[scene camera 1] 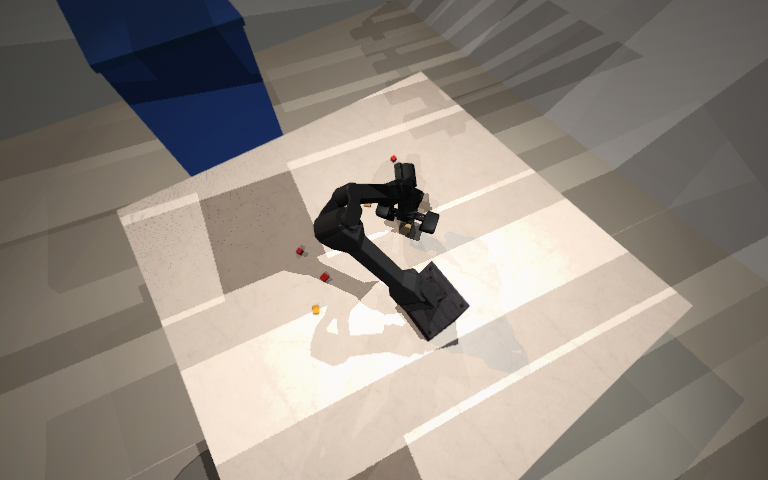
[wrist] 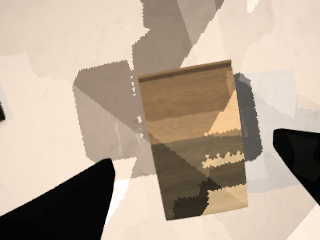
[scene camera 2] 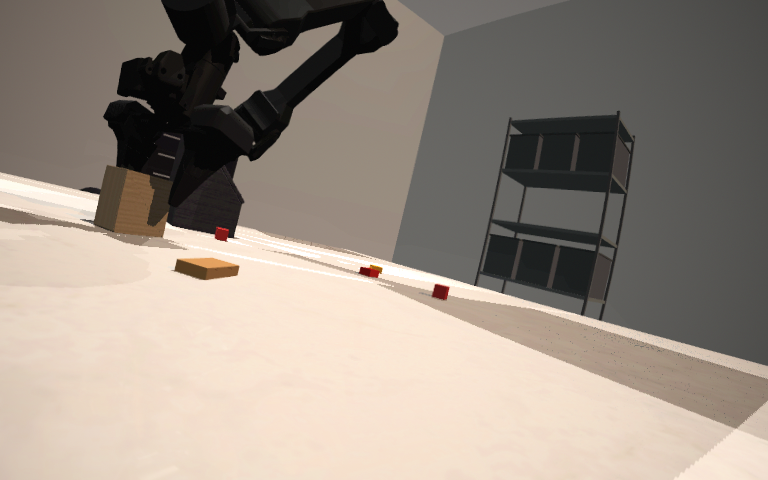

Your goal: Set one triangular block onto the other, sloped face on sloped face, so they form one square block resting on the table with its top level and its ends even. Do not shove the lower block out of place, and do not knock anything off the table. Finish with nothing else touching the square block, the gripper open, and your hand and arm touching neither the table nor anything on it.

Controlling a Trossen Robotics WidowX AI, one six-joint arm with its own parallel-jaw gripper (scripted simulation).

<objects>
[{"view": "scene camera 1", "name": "my gripper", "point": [406,224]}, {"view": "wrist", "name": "my gripper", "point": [193,152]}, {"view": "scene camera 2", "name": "my gripper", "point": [143,198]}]
</objects>
